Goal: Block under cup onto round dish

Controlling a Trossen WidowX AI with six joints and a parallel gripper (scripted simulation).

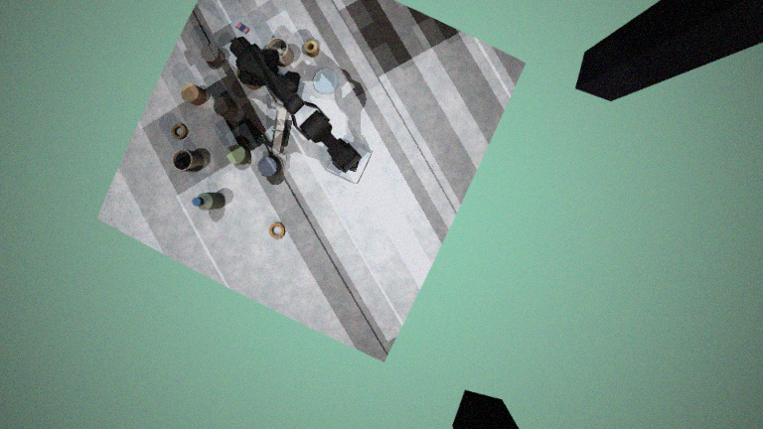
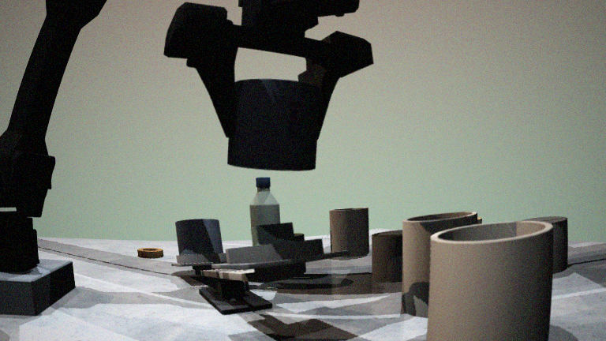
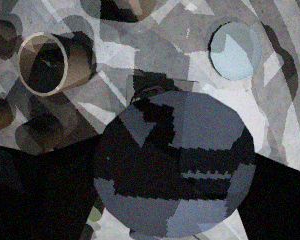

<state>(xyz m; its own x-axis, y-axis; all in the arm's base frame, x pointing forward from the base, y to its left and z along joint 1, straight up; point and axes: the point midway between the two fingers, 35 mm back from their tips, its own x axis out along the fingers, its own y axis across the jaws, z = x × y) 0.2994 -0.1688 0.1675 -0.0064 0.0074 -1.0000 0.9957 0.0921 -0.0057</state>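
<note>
The grey-green block lies 1 cm to the left of my gripper tip and 8 cm below it. Round my gripper tip: green cylinder 13 cm ahead, 27 cm to the left, 13 cm below; pale blue round dish 12 cm behind, 10 cm to the right, 17 cm below; small balance 1 cm behind, 14 cm to the left, 15 cm below.
</note>
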